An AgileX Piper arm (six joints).
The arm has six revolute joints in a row. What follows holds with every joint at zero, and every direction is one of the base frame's. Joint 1 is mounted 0.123 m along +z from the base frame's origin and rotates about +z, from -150 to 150 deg. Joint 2 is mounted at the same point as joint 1 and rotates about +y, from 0 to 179.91 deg. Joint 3 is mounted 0.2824 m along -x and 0.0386 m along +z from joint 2 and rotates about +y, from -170 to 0 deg. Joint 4 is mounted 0.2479 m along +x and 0.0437 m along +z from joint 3 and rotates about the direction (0.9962, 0, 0.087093), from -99.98 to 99.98 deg. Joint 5 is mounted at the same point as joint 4 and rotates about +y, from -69.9 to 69.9 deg. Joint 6 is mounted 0.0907 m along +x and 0.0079 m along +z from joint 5 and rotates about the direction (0.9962, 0, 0.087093), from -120 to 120 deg. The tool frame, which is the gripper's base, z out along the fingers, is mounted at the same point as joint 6; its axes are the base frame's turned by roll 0, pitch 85.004 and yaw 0 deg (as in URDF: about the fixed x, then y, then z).
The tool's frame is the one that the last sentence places.
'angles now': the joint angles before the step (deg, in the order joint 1, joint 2, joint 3, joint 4, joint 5, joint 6). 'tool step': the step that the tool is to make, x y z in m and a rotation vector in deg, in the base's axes. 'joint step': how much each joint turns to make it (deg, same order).
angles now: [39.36 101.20 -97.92 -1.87 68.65 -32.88]
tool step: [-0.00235 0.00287 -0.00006 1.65 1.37 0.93]
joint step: [0.00 0.00 0.00 2.51 0.00 -0.93]
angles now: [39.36 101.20 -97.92 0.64 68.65 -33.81]
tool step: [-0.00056 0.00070 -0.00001 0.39 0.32 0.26]
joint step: [0.00 0.00 0.00 0.61 0.00 -0.26]
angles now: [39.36 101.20 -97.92 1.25 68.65 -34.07]
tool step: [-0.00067 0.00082 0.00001 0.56 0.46 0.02]
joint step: [0.00 0.00 0.00 0.73 0.00 0.00]
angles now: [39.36 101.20 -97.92 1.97 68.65 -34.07]
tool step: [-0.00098 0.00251 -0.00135 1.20 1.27 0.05]
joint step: [0.00 0.22 0.00 1.73 0.00 0.00]
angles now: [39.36 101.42 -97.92 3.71 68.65 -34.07]
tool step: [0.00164 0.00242 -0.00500 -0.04 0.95 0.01]
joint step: [0.00 0.76 0.00 0.57 0.00 0.00]
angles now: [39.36 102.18 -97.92 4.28 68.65 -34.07]
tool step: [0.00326 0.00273 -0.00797 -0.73 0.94 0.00]
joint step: [0.00 1.19 0.00 0.03 0.00 0.00]
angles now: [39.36 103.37 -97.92 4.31 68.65 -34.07]
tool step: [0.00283 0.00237 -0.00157 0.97 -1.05 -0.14]
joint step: [0.00 0.31 0.11 0.09 -1.86 0.00]
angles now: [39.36 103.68 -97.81 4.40 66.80 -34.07]
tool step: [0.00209 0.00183 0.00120 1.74 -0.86 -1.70]
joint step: [0.00 0.00 0.00 0.13 -1.89 1.69]
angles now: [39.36 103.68 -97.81 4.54 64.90 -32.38]
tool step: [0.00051 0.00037 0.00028 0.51 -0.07 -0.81]
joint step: [0.00 0.00 0.00 0.00 -0.44 0.85]
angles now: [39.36 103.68 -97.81 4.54 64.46 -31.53]
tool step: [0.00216 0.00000 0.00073 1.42 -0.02 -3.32]
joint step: [-0.11 0.00 0.00 -0.39 -1.16 3.47]
